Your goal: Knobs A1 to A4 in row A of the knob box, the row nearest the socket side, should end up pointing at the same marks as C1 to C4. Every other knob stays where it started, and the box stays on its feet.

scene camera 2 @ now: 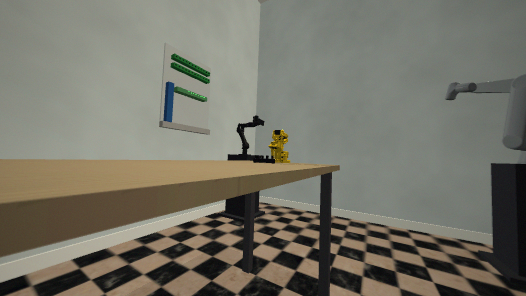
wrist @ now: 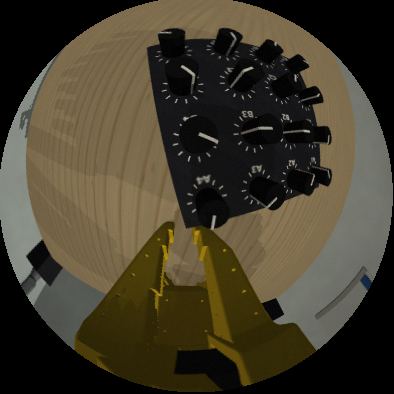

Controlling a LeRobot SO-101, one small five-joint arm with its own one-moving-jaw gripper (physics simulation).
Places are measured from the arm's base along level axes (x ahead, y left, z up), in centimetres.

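Pixels of known places: hand, its tool point: (scene camera 2: 276, 159) (wrist: 173, 229); arm's base, origin of its link: (scene camera 2: 279, 162) (wrist: 182, 285).
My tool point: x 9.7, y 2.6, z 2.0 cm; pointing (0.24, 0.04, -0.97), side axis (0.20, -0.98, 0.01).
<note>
For each thing: its middle in the pictures, then the offset to it from my tool point. Level surfaces: height alone.
- black knob box, middle of its body: (wrist: 263, 109) (scene camera 2: 264, 159) dx +7.6, dy -2.8, dz +0.0 cm
- wooden table, height of its surface: dz -2.0 cm
- Knob A4, middle of its body: (wrist: 210, 206) dx +2.2, dy -1.1, dz +1.1 cm
- A3, middle of its body: (wrist: 266, 191) dx +3.5, dy -3.5, dz +1.1 cm
- A2, middle of its body: (wrist: 301, 181) dx +4.8, dy -5.9, dz +1.1 cm
- A1, middle of its body: (wrist: 320, 174) dx +6.0, dy -8.2, dz +1.1 cm
- B3, middle of its body: (wrist: 260, 130) dx +5.9, dy -2.2, dz +1.1 cm
The black knob box (wrist: 224, 161) (scene camera 2: 263, 158) stands on the wooden table (scene camera 2: 161, 178) (wrist: 91, 146). In the wrist view it carries several black knobs with white pointers and tick marks. Knob A4 (wrist: 212, 208) is nearest my jaws, with A3 (wrist: 267, 192) and A2 (wrist: 301, 181) to its right and A1 (wrist: 322, 174) at the edge. B3 (wrist: 261, 129) lies behind A3. My yellow gripper (wrist: 182, 235) (scene camera 2: 279, 140) hangs above the table just short of A4. Both jaws stand close side by side with nothing between them.
A black arm (scene camera 2: 247, 133) on a flat base stands behind the box. A white wall board (scene camera 2: 185, 92) bears green bars and a blue post. The table's right edge (scene camera 2: 334, 167) is close to the box. A grey object (scene camera 2: 452, 90) shows at far right.
</note>
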